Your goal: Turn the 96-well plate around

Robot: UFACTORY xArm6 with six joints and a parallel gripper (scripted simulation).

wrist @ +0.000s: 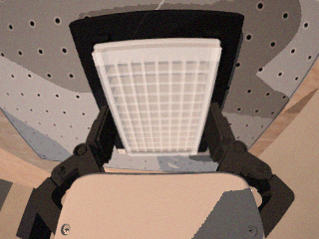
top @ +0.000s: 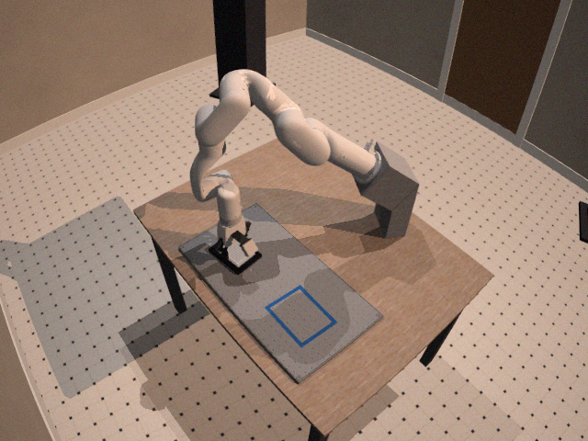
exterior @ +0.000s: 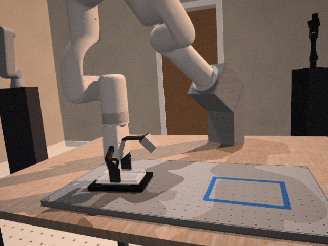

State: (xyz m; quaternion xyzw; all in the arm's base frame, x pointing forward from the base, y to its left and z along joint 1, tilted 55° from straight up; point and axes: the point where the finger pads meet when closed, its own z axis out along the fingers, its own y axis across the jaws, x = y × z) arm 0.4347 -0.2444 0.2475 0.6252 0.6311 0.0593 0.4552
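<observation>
Now: the 96-well plate 1 cm below my hand. The rest, counted from my hand: black plate nest N1: 3 cm below.
</observation>
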